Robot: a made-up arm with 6 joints. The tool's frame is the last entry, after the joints.
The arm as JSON. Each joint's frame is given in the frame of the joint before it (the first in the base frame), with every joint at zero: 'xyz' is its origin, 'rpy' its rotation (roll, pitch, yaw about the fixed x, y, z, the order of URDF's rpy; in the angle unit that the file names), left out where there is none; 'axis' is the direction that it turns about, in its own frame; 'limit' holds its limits. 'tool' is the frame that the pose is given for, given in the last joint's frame.
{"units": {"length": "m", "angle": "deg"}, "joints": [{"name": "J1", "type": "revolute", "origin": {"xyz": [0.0, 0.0, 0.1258]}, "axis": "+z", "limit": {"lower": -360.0, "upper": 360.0}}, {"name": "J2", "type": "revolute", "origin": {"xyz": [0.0, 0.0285, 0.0], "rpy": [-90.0, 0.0, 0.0]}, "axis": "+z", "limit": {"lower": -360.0, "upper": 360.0}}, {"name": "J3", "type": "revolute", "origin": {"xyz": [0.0, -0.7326, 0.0]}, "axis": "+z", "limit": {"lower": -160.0, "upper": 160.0}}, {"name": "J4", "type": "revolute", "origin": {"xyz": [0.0, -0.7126, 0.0], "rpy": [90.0, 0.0, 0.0]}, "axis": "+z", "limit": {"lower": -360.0, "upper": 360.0}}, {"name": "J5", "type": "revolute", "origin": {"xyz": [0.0, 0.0, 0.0], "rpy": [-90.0, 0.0, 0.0]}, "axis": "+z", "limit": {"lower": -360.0, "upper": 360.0}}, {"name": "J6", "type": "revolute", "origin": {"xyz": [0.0, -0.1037, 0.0], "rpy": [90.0, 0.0, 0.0]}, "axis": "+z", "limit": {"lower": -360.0, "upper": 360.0}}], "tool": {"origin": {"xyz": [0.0, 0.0, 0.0]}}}
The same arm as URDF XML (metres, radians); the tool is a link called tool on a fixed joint. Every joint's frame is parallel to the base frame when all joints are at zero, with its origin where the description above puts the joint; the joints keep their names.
<robot name="arm">
<joint name="tool_fixed" type="fixed"><parent link="link6"/><child link="tool"/><origin xyz="0 0 0"/></joint>
<joint name="J6" type="revolute"><parent link="link5"/><child link="link6"/><origin xyz="0 0 0.1037"/><axis xyz="0 0 1"/><limit lower="-6.2832" upper="6.2832"/></joint>
<joint name="J5" type="revolute"><parent link="link4"/><child link="link5"/><origin xyz="0 0 0"/><axis xyz="0 1 0"/><limit lower="-6.2832" upper="6.2832"/></joint>
<joint name="J4" type="revolute"><parent link="link3"/><child link="link4"/><origin xyz="0 0 0.7126"/><axis xyz="0 0 1"/><limit lower="-6.2832" upper="6.2832"/></joint>
<joint name="J3" type="revolute"><parent link="link2"/><child link="link3"/><origin xyz="0 0 0.7326"/><axis xyz="0 1 0"/><limit lower="-2.7925" upper="2.7925"/></joint>
<joint name="J2" type="revolute"><parent link="link1"/><child link="link2"/><origin xyz="0 0.0285 0"/><axis xyz="0 1 0"/><limit lower="-6.2832" upper="6.2832"/></joint>
<joint name="J1" type="revolute"><parent link="base"/><child link="link1"/><origin xyz="0 0 0.1258"/><axis xyz="0 0 1"/><limit lower="-6.2832" upper="6.2832"/></joint>
<link name="base"/>
<link name="link1"/>
<link name="link2"/>
<link name="link3"/>
<link name="link4"/>
<link name="link5"/>
<link name="link6"/>
<link name="tool"/>
</robot>

